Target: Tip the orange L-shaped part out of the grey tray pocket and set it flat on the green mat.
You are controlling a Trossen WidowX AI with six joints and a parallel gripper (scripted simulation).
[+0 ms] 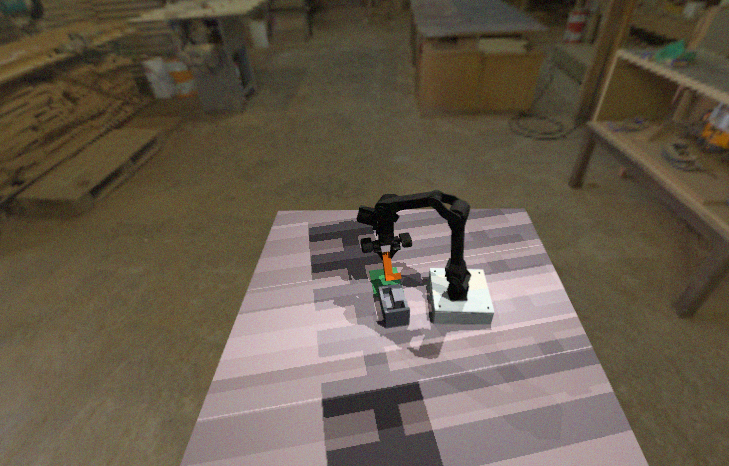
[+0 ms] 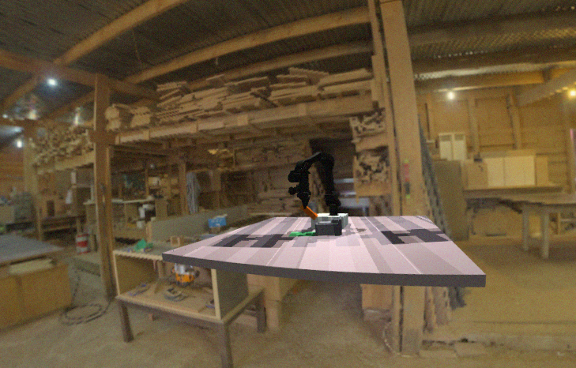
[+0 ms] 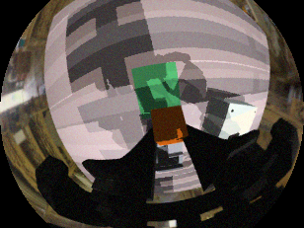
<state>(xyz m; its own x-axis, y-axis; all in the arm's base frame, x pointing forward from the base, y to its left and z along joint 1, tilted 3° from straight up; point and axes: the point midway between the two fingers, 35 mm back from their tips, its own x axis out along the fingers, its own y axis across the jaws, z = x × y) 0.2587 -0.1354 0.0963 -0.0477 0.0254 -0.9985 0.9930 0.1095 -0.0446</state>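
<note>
Right now the green mat is 17 cm below my gripper tip and 2 cm to the right of it. Also, from my gripper tip: orange L-shaped part: 3 cm to the left, 3 cm below, 2 cm behind.
</note>
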